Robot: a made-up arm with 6 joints. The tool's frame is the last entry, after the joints.
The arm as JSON. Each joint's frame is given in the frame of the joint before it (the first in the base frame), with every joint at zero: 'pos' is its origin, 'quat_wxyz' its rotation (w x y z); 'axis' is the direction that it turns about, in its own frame. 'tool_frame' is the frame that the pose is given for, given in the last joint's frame.
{
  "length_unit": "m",
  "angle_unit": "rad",
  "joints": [
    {
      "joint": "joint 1",
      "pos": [
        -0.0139,
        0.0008,
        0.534
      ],
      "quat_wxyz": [
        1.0,
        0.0,
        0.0,
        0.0
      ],
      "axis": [
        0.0,
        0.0,
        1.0
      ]
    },
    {
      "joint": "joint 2",
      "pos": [
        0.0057,
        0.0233,
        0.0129
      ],
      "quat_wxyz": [
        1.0,
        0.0,
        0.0,
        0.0
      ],
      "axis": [
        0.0,
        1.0,
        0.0
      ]
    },
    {
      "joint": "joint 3",
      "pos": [
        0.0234,
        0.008,
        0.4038
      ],
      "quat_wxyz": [
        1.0,
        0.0,
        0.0,
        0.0
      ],
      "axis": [
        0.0,
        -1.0,
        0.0
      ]
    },
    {
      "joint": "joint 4",
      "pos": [
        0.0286,
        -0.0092,
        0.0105
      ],
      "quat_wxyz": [
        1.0,
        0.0,
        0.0,
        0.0
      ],
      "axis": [
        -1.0,
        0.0,
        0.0
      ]
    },
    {
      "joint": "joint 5",
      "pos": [
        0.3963,
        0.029,
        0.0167
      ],
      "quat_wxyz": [
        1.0,
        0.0,
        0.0,
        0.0
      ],
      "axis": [
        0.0,
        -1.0,
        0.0
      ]
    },
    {
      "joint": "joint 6",
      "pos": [
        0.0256,
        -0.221,
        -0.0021
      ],
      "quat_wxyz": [
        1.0,
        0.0,
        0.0,
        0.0
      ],
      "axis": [
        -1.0,
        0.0,
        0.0
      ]
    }
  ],
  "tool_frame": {
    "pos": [
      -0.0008,
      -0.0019,
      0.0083
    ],
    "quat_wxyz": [
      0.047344,
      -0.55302,
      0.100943,
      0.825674
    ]
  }
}
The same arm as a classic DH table. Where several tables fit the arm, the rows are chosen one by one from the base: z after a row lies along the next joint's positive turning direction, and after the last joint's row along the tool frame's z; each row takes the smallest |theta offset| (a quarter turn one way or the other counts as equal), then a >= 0, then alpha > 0; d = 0 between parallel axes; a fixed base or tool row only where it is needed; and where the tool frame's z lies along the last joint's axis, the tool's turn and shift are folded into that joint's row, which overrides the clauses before.
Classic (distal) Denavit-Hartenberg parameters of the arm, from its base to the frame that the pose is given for. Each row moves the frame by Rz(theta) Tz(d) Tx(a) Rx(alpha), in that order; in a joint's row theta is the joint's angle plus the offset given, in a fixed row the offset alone. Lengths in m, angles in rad.
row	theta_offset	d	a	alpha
base (fixed)	-0.0575	0.0000	-0.0139	0.0000
joint 1	0.0575	0.5469	0.0057	-1.5708
joint 2	-1.5129	0.0000	0.4045	3.1416
joint 3	0.0579	-0.0221	0.0105	-1.5708
joint 4	0.0000	-0.4249	0.0167	1.5708
joint 5	0.0000	0.1920	-0.0021	-1.5708
joint 6	-1.0338	-0.0378	0.0059	-0.4425
tool (fixed)	-2.0301	0.0144	0.0000	0.0000

